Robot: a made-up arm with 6 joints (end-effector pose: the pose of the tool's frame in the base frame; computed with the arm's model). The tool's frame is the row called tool.
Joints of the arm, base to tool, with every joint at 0 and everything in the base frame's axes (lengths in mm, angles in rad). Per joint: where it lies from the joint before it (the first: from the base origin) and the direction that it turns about. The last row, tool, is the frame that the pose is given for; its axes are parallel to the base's.
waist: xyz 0.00 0.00 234.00 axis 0 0 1
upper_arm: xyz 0.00 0.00 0.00 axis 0 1 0
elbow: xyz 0.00 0.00 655.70 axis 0 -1 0
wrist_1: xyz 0.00 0.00 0.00 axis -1 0 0
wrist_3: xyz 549.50 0.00 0.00 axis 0 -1 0
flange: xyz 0.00 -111.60 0.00 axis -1 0 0
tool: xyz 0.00 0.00 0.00
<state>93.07 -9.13 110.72 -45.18 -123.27 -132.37</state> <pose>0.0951 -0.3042 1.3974 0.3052 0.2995 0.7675 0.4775</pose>
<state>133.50 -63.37 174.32 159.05 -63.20 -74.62</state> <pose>0.5068 -0.6855 0.0422 0.0514 0.6735 0.4569 -0.5788</pose>
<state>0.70 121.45 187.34 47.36 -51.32 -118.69</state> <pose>0.7098 -0.0669 0.4270 0.6436 0.6769 -0.3500 -0.0710</pose>
Working (the frame after each row of the table, in the pose's form):
after waist: 0.0000 0.0000 0.2340 1.0000 0.0000 0.0000 0.0061
after upper_arm: 0.0000 0.0000 0.2340 0.4890 -0.0053 0.8723 0.0030
after elbow: 0.5593 0.0068 -0.1081 0.8392 0.0033 -0.5438 0.0051
after wrist_1: 0.5593 0.0068 -0.1081 0.7699 -0.3340 -0.5001 -0.2137
after wrist_3: 0.7838 0.0096 0.3934 0.9105 -0.2085 -0.1174 -0.3373
after flange: 0.7098 -0.0669 0.4270 0.6436 0.6769 -0.3500 -0.0710

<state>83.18 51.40 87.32 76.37 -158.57 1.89</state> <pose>0.1323 0.8844 1.0533 0.6825 -0.4108 0.5709 -0.1989</pose>
Working (the frame after each row of the table, in the pose's form):
after waist: 0.0000 0.0000 0.2340 0.7479 0.0000 0.0000 0.6638
after upper_arm: 0.0000 0.0000 0.2340 0.6739 -0.2879 0.3243 0.5981
after elbow: 0.0609 0.5088 0.6431 0.7115 0.2047 -0.2306 0.6315
after wrist_1: 0.0609 0.5088 0.6431 0.6858 -0.2789 -0.5716 0.3538
after wrist_3: 0.1137 0.9507 0.9654 0.6892 -0.3995 0.5675 -0.2083
after flange: 0.1323 0.8844 1.0533 0.6825 -0.4108 0.5709 -0.1989

